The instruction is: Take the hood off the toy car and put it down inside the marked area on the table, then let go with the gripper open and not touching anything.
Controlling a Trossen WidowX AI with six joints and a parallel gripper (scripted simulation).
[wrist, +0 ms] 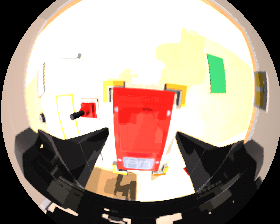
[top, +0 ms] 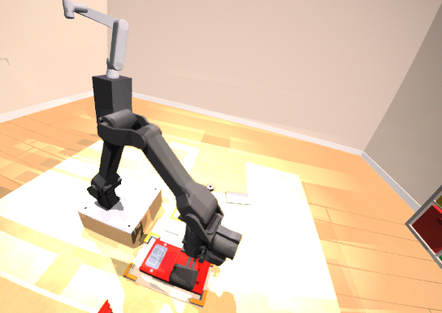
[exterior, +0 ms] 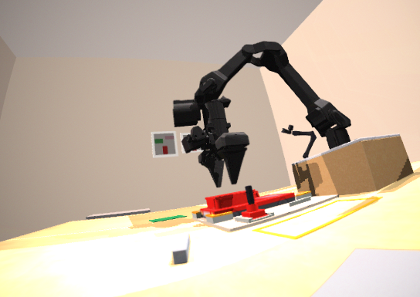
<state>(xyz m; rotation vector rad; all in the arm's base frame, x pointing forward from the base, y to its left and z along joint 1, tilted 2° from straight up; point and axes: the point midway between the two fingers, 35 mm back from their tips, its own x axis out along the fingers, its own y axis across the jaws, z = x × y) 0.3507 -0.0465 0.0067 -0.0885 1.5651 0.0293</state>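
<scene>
The hood lies 30 mm below my gripper tip.
</scene>
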